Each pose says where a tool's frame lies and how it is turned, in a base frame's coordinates. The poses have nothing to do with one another.
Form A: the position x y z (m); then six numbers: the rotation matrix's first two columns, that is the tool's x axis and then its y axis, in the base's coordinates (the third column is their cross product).
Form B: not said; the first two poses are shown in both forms.
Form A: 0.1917 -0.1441 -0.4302 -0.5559 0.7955 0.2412 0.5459 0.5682 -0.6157
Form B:
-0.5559 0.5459 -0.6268 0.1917
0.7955 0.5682 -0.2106 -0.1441
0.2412 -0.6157 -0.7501 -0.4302
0 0 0 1

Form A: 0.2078 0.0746 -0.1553 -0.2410 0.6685 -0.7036 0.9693 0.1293 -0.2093
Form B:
-0.2410 0.9693 -0.0489 0.2078
0.6685 0.1293 -0.7324 0.0746
-0.7036 -0.2093 -0.6791 -0.1553
0 0 0 1

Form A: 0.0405 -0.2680 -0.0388 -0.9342 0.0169 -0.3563 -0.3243 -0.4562 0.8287
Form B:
-0.9342 -0.3243 -0.1485 0.0405
0.0169 -0.4562 0.8897 -0.2680
-0.3563 0.8287 0.4317 -0.0388
0 0 0 1

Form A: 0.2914 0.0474 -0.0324 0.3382 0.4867 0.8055 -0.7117 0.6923 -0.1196
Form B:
0.3382 -0.7117 -0.6159 0.2914
0.4867 0.6923 -0.5328 0.0474
0.8055 -0.1196 0.5805 -0.0324
0 0 0 1

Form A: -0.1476 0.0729 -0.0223 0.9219 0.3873 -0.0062 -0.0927 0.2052 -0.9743
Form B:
0.9219 -0.0927 -0.3761 -0.1476
0.3873 0.2052 0.8988 0.0729
-0.0062 -0.9743 0.2251 -0.0223
0 0 0 1

